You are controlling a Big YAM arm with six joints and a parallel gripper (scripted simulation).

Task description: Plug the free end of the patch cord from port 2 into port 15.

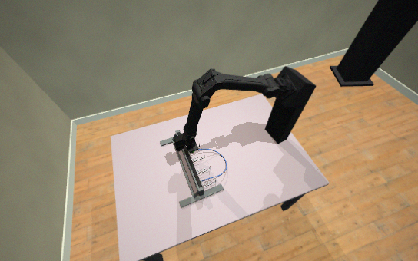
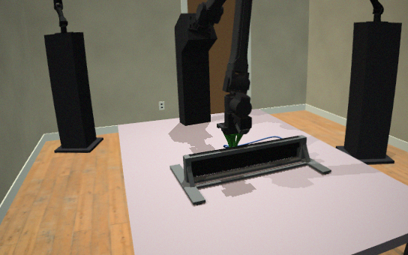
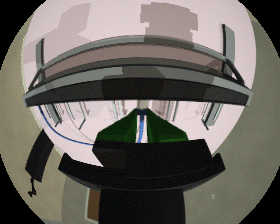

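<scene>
Now: the plug 20 mm ahead of my hand and 10 mm to the left of it.
</scene>
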